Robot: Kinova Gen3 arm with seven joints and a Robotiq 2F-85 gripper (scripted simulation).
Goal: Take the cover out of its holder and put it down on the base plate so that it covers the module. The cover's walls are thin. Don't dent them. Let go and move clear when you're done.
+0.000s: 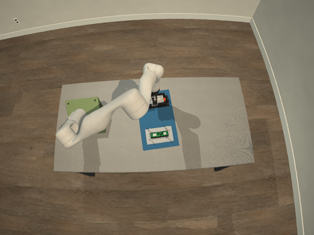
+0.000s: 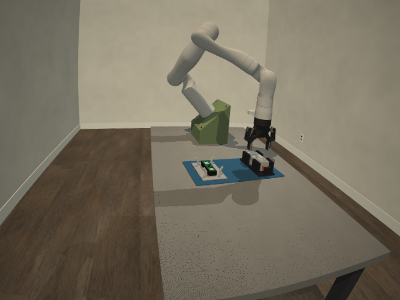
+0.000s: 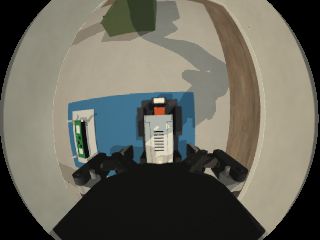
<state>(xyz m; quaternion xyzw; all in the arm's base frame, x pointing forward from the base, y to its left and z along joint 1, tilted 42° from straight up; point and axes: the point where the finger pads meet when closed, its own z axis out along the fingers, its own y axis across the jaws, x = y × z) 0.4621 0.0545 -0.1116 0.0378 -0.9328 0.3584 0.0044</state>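
Now: hand 60 mm above the white cover.
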